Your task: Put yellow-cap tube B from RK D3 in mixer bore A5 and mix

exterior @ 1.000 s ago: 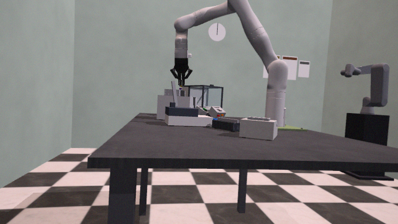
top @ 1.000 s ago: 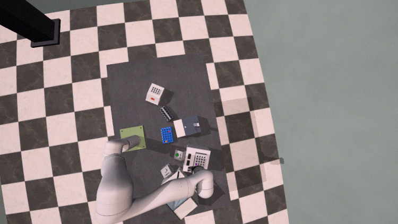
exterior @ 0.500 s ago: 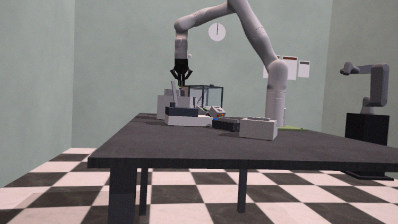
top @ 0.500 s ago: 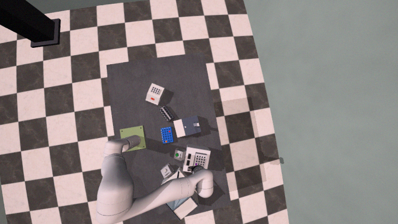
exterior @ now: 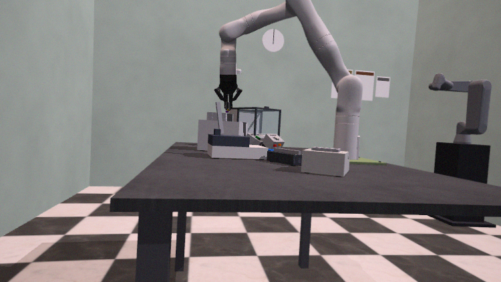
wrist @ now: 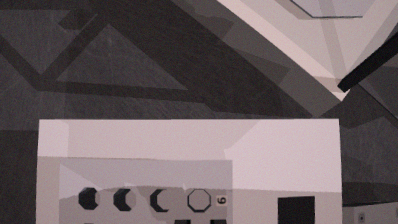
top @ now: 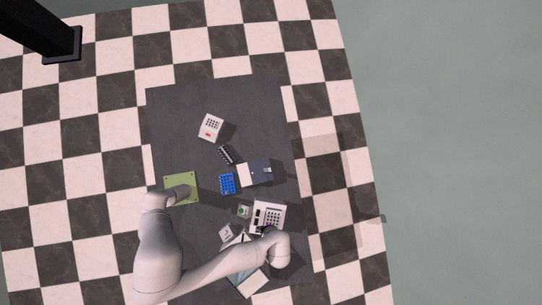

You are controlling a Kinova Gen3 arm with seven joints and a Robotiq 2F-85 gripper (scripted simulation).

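Now: the purple-capped tube 5 cm below my hand and 1 cm to the left of it. Round my hand: blue tube rack RK: 23 cm to the left, 20 cm behind, 19 cm below; print key: 24 cm behind, 14 cm below, 4 cm to the right; green start key: 14 cm below, 14 cm behind, 7 cm to the left.
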